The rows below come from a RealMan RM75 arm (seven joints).
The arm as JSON. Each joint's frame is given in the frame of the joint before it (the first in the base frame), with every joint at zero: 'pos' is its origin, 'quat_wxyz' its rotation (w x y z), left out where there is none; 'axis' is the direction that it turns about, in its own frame. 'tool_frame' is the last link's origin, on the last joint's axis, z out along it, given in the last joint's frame.
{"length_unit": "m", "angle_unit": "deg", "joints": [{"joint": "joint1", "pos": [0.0, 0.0, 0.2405], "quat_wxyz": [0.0, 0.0, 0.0, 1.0], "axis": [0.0, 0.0, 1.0]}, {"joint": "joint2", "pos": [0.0, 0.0, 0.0], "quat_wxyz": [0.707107, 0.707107, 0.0, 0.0], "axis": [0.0, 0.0, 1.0]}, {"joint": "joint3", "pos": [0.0, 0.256, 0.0], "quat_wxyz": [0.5, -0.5, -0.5, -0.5], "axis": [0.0, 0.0, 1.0]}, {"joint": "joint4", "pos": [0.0, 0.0, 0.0], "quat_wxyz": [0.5, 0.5, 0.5, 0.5], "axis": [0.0, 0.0, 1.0]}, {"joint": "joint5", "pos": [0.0, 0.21, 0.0], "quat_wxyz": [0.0, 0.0, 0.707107, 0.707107], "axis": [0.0, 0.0, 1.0]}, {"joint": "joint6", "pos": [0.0, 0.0, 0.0], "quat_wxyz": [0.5, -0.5, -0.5, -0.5], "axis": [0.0, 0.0, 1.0]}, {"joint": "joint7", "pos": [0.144, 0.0, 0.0], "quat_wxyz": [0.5, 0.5, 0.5, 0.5], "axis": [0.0, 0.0, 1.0]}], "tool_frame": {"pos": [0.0, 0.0, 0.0]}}
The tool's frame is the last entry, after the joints.
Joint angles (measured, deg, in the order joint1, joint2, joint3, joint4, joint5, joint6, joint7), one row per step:
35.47 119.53 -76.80 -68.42 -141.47 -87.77 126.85
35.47 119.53 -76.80 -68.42 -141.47 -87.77 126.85
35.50 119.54 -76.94 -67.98 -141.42 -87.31 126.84
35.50 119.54 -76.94 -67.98 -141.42 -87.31 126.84
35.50 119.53 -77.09 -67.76 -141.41 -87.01 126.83
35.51 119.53 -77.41 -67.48 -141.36 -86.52 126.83
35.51 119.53 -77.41 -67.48 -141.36 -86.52 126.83
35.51 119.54 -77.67 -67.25 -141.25 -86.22 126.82
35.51 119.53 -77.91 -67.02 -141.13 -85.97 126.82
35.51 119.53 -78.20 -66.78 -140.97 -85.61 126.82
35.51 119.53 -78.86 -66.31 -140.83 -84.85 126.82
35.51 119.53 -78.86 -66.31 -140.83 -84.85 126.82
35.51 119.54 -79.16 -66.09 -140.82 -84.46 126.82
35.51 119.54 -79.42 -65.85 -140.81 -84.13 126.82
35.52 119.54 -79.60 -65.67 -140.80 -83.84 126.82
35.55 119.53 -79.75 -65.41 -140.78 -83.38 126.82
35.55 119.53 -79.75 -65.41 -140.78 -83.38 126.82
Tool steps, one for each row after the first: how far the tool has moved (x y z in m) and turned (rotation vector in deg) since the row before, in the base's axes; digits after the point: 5 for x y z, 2 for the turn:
0.00000 0.00000 0.00000 0.00 0.00 0.00
0.00088 0.00036 -0.00131 0.08 0.02 -0.11
0.00000 0.00000 0.00000 0.00 0.00 0.00
0.00054 0.00022 -0.00075 0.06 -0.05 0.00
0.00035 0.00031 -0.00140 0.07 -0.06 0.09
0.00000 0.00000 0.00000 0.00 0.00 0.00
0.00020 -0.00008 -0.00127 -0.05 0.01 0.04
0.00029 -0.00013 -0.00110 -0.07 0.01 0.00
0.00012 0.00000 -0.00133 -0.02 0.04 0.05
0.00057 0.00003 -0.00270 -0.03 -0.12 0.17
0.00000 0.00000 0.00000 0.00 0.00 0.00
0.00036 0.00010 -0.00125 0.03 -0.09 0.09
0.00053 0.00001 -0.00112 0.00 -0.10 0.03
0.00032 0.00017 -0.00080 0.05 -0.05 0.04
0.00044 0.00061 -0.00079 0.19 -0.02 0.04
0.00000 0.00000 0.00000 0.00 0.00 0.00

